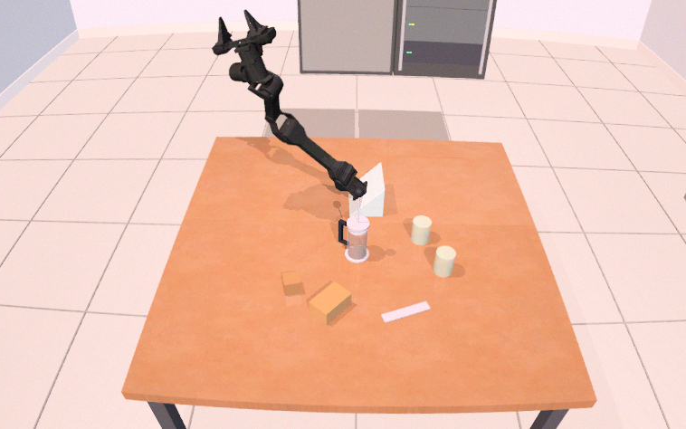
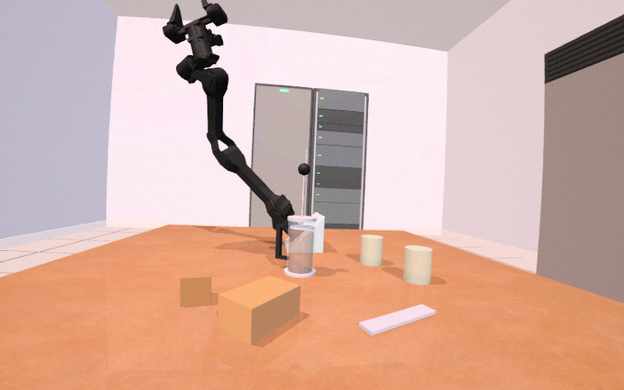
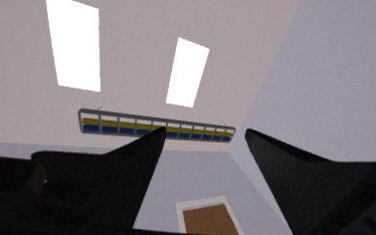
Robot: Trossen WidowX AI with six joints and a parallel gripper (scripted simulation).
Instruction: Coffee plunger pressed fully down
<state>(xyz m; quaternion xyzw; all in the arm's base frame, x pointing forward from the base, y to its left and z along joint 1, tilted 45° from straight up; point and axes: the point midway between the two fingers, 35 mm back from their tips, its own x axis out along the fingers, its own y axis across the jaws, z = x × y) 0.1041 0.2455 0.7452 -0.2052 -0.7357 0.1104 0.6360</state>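
Now: the glass coffee press 10 cm ahead of my gripper tip, 35 cm to the left of it and 64 cm below it.
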